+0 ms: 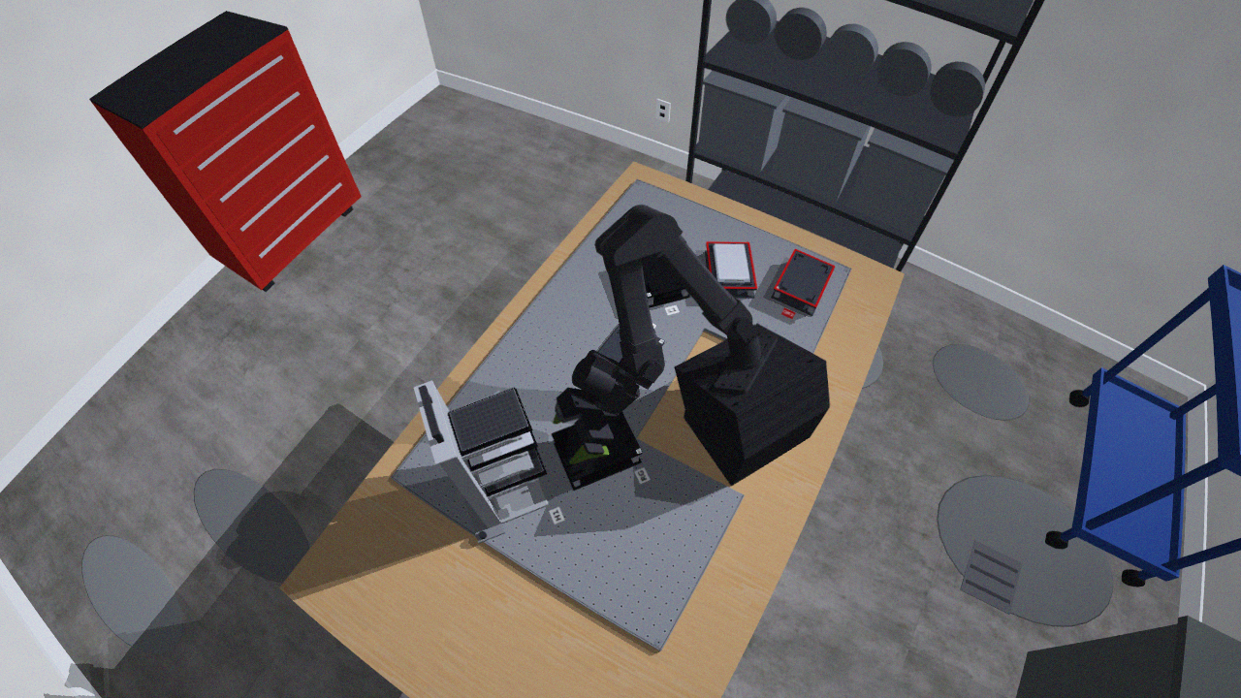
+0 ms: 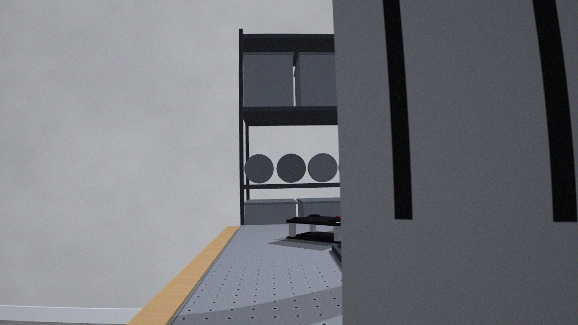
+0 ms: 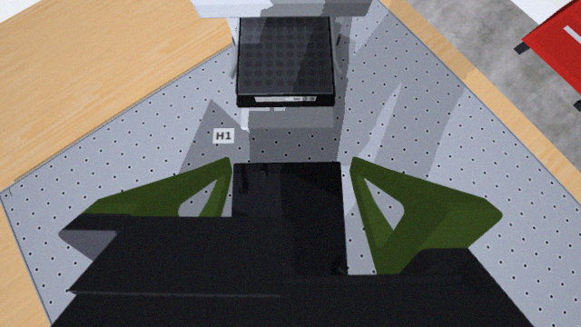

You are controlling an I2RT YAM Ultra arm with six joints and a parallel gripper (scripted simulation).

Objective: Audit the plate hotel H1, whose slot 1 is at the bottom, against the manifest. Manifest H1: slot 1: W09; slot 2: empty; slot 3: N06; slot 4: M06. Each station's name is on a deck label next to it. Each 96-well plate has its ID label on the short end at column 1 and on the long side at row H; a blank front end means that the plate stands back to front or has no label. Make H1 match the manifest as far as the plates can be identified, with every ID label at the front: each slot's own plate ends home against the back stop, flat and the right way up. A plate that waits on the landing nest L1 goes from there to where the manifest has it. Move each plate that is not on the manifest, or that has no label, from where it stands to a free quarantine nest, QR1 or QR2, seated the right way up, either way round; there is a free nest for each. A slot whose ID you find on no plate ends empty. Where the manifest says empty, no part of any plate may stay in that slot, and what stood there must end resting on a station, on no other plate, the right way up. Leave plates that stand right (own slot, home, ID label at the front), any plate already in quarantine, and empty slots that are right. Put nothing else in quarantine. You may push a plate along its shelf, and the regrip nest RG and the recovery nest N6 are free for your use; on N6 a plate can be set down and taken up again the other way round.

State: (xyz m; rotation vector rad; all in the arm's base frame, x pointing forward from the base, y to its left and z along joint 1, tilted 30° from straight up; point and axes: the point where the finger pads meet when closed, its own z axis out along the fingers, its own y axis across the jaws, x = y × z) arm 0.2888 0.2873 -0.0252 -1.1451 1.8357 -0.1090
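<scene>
The grey hotel wall lies 150 mm to the left of my hand, 130 mm ahead of it and 70 mm above it. The rest, counted from my hand: white plate 660 mm to the right, 150 mm behind, 70 mm below; then RG deck label 160 mm behind, 120 mm below, 40 mm to the right; then H1 deck label 120 mm to the left, 120 mm below, 30 mm behind.
</scene>
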